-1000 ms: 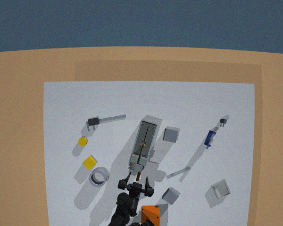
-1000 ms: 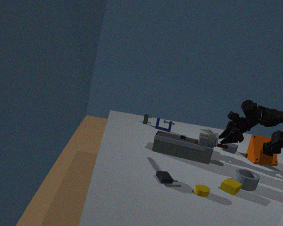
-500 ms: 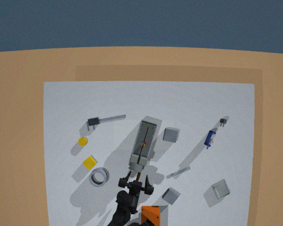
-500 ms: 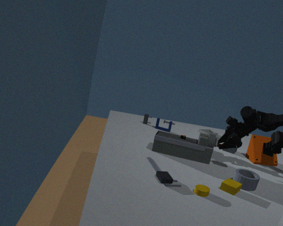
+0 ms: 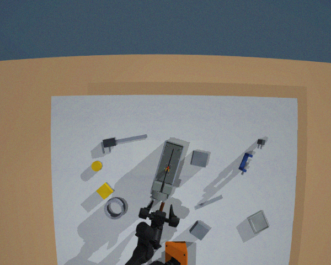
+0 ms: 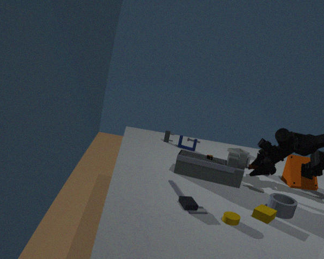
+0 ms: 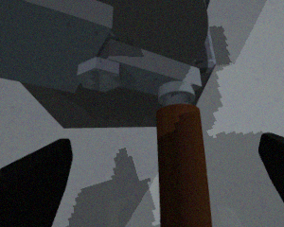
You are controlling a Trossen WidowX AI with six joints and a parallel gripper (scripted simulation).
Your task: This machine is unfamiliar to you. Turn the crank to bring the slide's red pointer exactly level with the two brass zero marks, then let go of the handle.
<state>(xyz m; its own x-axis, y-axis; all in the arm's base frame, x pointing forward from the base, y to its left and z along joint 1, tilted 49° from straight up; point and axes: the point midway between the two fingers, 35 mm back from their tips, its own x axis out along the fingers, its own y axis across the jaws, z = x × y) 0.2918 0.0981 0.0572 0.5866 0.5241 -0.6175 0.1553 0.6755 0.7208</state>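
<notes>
My gripper tip is now 180 mm short of the red pointer and 30 mm below it. The rest, counted from my gripper tip: flat grey bar: 240 mm to the right, 50 mm below, 10 mm ahead; brown crank handle: 20 mm behind, 20 mm above; yellow block: 290 mm to the left, 40 mm below.
</notes>
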